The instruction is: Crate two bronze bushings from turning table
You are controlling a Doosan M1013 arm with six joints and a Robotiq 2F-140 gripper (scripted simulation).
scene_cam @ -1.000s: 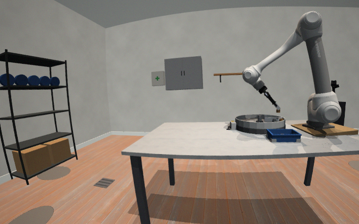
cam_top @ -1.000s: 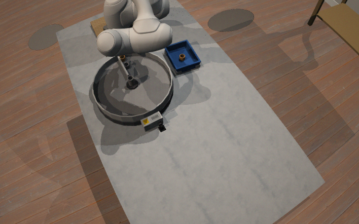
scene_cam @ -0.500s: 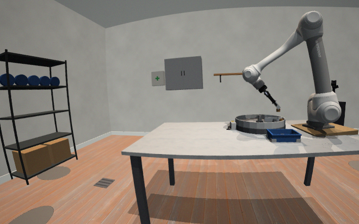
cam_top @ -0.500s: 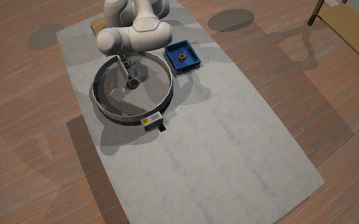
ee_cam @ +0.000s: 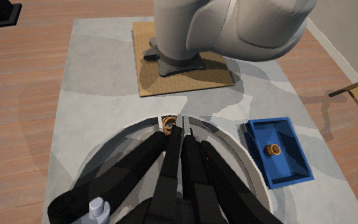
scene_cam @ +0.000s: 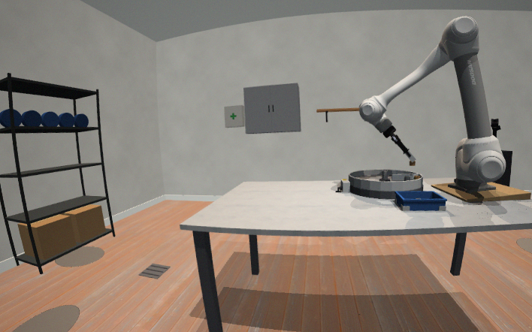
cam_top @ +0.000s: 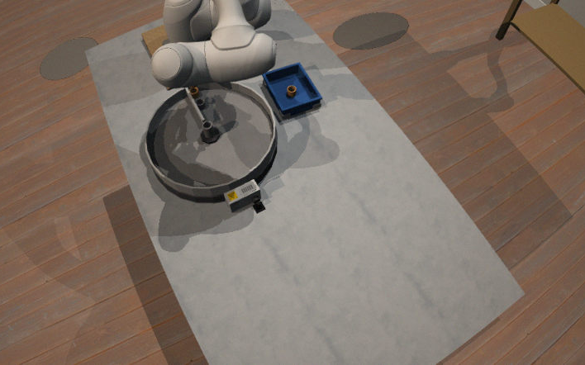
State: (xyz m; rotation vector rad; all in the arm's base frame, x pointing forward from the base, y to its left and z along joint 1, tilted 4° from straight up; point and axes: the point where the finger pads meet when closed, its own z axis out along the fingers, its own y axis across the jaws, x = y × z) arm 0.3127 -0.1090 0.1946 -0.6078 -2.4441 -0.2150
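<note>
Now: hand 300 mm to the right of the blue crate, 170 mm above it and 110 mm short of it. The rest, counted from my hand: round grey turning table: 140 mm below, 140 mm ahead, 40 mm to the right.
</note>
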